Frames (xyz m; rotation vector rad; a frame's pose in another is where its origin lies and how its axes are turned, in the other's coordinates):
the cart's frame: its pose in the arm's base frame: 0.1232 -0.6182 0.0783 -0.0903 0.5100 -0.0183
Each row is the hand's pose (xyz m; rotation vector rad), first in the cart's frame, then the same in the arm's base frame.
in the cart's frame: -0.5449 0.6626 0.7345 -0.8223 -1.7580 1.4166
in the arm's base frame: 0.0030 0.1235 0.9214 -0.4623 -1.3018 1.5377
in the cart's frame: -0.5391 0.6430 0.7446 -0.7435 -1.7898 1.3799
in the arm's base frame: 0.0131 0.1046 0.9292 -0.4004 -1.3251 1.4848
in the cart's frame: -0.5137 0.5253 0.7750 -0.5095 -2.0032 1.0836
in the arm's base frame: 0.0507 -0.0112 0.9539 -0.2603 -1.5068 1.1600
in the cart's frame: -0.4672 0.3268 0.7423 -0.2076 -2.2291 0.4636
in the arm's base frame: 0.0763 -0.2134 0.9209 -0.1376 -1.7089 0.5399
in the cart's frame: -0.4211 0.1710 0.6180 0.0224 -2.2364 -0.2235
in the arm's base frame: 0.0566 -0.3805 0.8046 -0.0942 -1.7364 -0.1202
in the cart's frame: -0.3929 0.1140 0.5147 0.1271 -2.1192 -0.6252
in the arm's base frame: 0.0311 -0.4469 0.7063 -0.0950 -1.6513 -0.5067
